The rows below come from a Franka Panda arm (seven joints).
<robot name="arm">
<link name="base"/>
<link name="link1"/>
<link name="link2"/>
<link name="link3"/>
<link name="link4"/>
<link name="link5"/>
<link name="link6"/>
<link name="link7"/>
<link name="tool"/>
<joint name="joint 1" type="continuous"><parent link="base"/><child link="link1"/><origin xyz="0 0 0.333"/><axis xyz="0 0 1"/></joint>
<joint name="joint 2" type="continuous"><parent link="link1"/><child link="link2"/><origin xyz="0 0 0" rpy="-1.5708 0 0"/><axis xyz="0 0 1"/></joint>
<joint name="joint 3" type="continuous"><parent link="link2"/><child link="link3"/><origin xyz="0 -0.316 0" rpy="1.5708 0 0"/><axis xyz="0 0 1"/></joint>
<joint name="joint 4" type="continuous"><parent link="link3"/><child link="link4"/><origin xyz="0.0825 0 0" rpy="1.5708 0 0"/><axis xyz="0 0 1"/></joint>
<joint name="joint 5" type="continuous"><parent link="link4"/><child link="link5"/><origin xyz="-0.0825 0.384 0" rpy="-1.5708 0 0"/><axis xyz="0 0 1"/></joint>
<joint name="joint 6" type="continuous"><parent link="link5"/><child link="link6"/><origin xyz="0 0 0" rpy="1.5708 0 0"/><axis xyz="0 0 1"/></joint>
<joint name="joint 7" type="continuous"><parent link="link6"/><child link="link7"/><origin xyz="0.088 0 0" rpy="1.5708 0 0"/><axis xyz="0 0 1"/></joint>
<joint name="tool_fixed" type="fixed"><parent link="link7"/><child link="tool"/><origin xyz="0 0 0.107"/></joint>
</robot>
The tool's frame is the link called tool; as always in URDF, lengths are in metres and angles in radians. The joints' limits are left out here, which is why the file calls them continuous.
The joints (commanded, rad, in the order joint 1, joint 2, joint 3, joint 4, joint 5, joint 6, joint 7), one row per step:
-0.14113, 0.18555, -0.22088, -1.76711, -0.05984, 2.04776, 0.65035
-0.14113, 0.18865, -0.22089, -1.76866, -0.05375, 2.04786, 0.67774
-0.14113, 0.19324, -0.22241, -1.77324, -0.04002, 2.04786, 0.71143
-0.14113, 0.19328, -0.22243, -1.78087, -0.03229, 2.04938, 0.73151
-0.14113, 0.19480, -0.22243, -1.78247, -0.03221, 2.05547, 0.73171
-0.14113, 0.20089, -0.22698, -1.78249, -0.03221, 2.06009, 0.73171
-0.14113, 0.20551, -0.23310, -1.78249, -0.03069, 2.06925, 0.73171
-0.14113, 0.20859, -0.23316, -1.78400, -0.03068, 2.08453, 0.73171
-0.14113, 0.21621, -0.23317, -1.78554, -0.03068, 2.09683, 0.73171
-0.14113, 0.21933, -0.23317, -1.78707, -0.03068, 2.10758, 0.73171
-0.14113, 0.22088, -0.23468, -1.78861, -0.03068, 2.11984, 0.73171
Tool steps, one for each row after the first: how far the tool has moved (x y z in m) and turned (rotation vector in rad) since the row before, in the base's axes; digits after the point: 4 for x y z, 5 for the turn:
0.0003, 0.0003, -0.0027, 0.00784, -0.00091, -0.02946
-0.0002, 0.0000, -0.0050, 0.01568, 0.00050, -0.04029
-0.0010, 0.0007, -0.0036, 0.00984, 0.00114, -0.02315
0.0005, -0.0001, -0.0011, -0.00121, -0.00276, 0.00014
0.0002, -0.0027, -0.0032, -0.00160, 0.00184, -0.00412
0.0001, -0.0036, -0.0018, -0.00245, -0.00435, -0.00591
0.0015, -0.0004, -0.0011, -0.00435, -0.00982, 0.00102
0.0017, -0.0004, -0.0042, -0.00266, -0.00251, 0.00086
0.0011, -0.0003, -0.0016, -0.00275, -0.00553, 0.00076
0.0007, -0.0011, -0.0004, -0.00382, -0.00844, -0.00059

